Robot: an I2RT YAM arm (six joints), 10 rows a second.
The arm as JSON. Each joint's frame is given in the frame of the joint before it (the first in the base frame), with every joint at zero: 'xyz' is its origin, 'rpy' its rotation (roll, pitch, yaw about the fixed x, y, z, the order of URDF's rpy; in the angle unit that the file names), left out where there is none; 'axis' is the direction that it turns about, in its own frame. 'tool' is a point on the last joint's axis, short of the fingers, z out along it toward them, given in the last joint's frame.
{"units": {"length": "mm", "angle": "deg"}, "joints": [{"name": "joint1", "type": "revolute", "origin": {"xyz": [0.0, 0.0, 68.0]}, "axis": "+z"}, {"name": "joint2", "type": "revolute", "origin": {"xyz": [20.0, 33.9, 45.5], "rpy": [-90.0, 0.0, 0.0]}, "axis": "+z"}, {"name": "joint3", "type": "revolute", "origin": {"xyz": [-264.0, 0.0, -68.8], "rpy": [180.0, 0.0, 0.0]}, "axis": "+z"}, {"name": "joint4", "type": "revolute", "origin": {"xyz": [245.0, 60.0, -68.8]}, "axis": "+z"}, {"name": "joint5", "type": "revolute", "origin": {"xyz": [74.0, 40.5, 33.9], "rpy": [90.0, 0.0, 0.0]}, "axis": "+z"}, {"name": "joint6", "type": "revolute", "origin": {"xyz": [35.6, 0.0, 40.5], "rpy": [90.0, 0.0, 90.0]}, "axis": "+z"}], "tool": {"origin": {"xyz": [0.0, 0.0, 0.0], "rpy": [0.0, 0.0, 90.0]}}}
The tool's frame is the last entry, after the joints.
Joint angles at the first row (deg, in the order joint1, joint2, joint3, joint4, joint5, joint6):
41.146, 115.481, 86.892, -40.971, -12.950, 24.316
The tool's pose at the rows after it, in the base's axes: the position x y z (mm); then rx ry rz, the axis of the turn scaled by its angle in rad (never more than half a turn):
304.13, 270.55, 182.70, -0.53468, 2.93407, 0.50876
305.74, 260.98, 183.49, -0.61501, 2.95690, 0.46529
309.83, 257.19, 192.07, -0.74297, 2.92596, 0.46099
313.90, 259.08, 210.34, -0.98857, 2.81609, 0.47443
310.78, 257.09, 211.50, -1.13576, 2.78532, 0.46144
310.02, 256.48, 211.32, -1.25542, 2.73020, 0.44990
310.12, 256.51, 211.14, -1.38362, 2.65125, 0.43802
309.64, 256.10, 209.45, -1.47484, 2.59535, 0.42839
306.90, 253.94, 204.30, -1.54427, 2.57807, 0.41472
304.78, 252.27, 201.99, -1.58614, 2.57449, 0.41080
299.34, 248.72, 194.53, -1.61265, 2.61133, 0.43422
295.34, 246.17, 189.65, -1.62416, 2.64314, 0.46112
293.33, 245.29, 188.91, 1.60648, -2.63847, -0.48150
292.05, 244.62, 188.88, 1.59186, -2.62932, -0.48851
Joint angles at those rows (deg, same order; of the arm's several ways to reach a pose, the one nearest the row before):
40.512, 115.481, 86.891, -45.625, -13.190, 21.693
39.332, 115.482, 87.418, -49.233, -13.125, 17.300
38.501, 115.482, 89.473, -52.031, -13.650, 11.442
38.261, 115.459, 93.558, -55.461, -14.720, 1.214
38.282, 115.459, 93.995, -58.018, -15.092, -4.689
38.283, 115.459, 93.995, -58.543, -15.070, -9.781
38.283, 115.459, 93.951, -58.433, -15.005, -15.507
38.283, 115.459, 93.581, -58.282, -14.961, -19.637
38.304, 115.458, 92.507, -58.696, -14.721, -22.458
38.305, 115.460, 92.052, -59.506, -14.721, -24.053
38.304, 115.460, 90.411, -60.598, -15.704, -24.491
38.282, 115.480, 89.317, -61.494, -16.753, -24.513
38.282, 115.481, 89.121, -62.325, -17.693, -24.185
38.283, 115.482, 89.100, -63.046, -18.130, -24.009

